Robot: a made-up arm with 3 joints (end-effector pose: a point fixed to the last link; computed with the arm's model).
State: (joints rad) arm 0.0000 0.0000 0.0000
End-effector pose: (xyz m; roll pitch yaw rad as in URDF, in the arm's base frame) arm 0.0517 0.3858 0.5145 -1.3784 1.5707 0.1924
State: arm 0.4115 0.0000 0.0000
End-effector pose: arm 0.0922 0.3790 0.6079 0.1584 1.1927 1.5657
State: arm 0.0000 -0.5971 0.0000
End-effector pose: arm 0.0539 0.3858 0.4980 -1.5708 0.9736 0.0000
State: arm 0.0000 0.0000 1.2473
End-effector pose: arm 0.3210 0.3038 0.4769 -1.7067 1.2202 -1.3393
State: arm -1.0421 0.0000 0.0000
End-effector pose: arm -0.0156 0.2338 0.3299 2.9971 0.6197 -1.2721
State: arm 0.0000 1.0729 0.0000
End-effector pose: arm 0.0706 0.3858 0.5366 1.5708 0.4980 3.1416
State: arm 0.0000 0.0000 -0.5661
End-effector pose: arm -0.0540 0.3103 0.5543 0.5617 1.4039 2.6740
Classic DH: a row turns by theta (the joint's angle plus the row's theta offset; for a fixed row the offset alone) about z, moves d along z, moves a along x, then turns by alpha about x. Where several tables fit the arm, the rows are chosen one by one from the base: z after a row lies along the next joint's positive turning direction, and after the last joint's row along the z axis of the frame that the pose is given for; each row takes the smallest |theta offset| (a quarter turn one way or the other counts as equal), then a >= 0, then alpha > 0; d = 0 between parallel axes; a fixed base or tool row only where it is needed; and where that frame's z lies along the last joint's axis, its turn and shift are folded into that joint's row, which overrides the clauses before.
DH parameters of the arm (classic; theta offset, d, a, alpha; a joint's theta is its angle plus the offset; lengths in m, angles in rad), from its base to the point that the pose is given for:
base (fixed): -1.4938 0.5787 -0.1326 -1.9742
joint 1: -1.5405 0.1101 -0.028 1.5
joint 2: 1.3737 0.0096 0.0488 -1.7936
joint 3: 0 0.0011 -0.0772 1.7936
tool (fixed): 1.3633 0.2364 0 0

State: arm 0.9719 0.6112 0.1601
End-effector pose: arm 0.1776 0.3130 0.7050 0.7756 0.4514 2.0792
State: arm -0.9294 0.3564 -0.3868
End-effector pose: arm -0.0678 0.2562 0.4212 2.2909 0.6418 -1.8839
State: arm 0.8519 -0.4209 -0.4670
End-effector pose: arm 0.0258 0.3289 0.6584 -0.5083 0.7526 1.0437
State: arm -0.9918 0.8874 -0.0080
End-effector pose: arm -0.0066 0.2660 0.3473 2.5243 0.3146 -2.2281
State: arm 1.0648 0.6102 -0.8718
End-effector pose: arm 0.0148 0.1253 0.7179 -0.2129 0.1239 2.1914
